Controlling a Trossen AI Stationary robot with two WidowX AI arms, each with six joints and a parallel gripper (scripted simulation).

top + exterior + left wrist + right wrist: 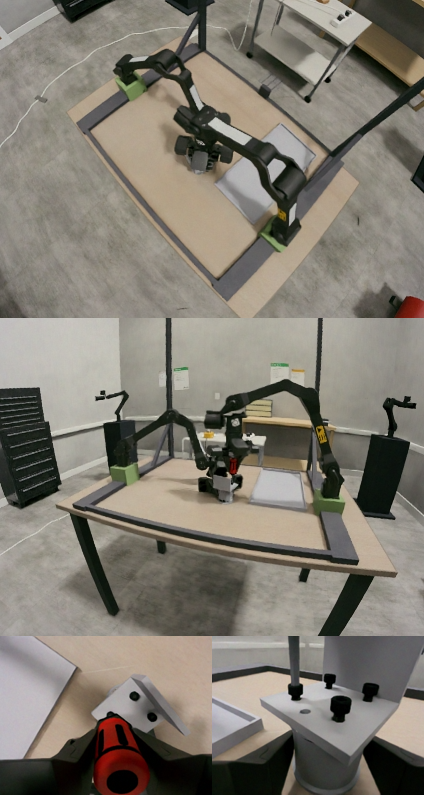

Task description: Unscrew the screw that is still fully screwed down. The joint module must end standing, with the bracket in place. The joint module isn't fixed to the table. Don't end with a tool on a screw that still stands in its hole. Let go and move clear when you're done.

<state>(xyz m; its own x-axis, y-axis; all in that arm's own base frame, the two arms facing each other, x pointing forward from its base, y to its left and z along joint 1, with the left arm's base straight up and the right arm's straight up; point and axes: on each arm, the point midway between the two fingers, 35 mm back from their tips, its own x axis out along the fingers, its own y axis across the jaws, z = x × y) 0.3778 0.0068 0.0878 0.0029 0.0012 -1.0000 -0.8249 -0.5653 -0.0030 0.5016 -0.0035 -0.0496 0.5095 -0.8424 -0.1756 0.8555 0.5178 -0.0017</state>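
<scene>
The red screwdriver is 30 mm below my left hand. Round my left hand: black screw 80 mm below, 30 mm to the right, 10 mm behind; grey joint module 120 mm below, 20 mm to the right, 10 mm ahead; light grey bracket 80 mm below, 20 mm to the right, 10 mm ahead.
My right gripper is now 20 mm to the right of the grey joint module, 20 mm short of it and 10 mm above it. Round my right hand: black screw 30 mm above; then red screwdriver 90 mm above, 40 mm to the left, 10 mm ahead; then light grey bracket 40 mm above, 20 mm ahead, 10 mm to the left.
</scene>
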